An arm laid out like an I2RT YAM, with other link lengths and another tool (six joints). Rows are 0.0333 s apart.
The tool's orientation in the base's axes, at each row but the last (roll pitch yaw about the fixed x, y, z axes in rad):
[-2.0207, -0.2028, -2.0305]
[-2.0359, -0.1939, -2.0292]
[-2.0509, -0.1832, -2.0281]
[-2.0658, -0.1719, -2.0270]
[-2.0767, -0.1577, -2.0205]
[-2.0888, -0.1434, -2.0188]
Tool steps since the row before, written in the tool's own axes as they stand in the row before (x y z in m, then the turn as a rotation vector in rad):
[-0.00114, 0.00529, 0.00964, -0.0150, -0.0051, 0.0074]
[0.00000, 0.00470, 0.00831, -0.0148, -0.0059, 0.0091]
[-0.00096, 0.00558, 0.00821, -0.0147, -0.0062, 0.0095]
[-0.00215, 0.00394, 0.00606, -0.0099, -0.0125, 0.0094]
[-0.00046, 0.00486, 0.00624, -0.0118, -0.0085, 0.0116]
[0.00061, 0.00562, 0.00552, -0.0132, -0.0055, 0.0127]
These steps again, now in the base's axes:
[0.00541, -0.00345, -0.00900, 0.0146, 0.0095, -0.0017]
[0.00409, -0.00372, -0.00778, 0.0162, 0.0085, -0.0017]
[0.00393, -0.00266, -0.00877, 0.0166, 0.0082, -0.0016]
[0.00356, -0.00060, -0.00662, 0.0175, 0.0035, 0.0047]
[0.00250, -0.00197, -0.00726, 0.0180, 0.0046, -0.0001]
[0.00108, -0.00240, -0.00745, 0.0180, 0.0056, -0.0034]

